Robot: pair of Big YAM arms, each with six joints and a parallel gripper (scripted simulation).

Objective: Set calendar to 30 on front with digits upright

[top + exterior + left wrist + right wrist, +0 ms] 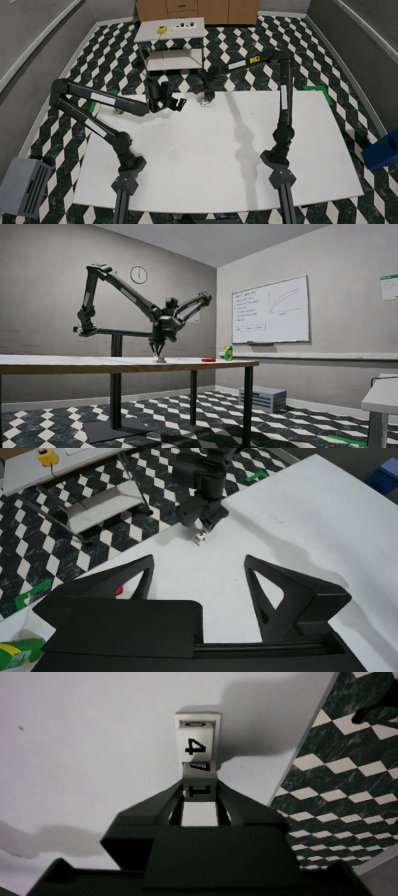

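My right gripper is now 20 mm to the right of the flat white tray and 40 mm above it. The rest, counted from my right hand: flat red object: 30 mm ahead, 400 mm to the left, 40 mm below.
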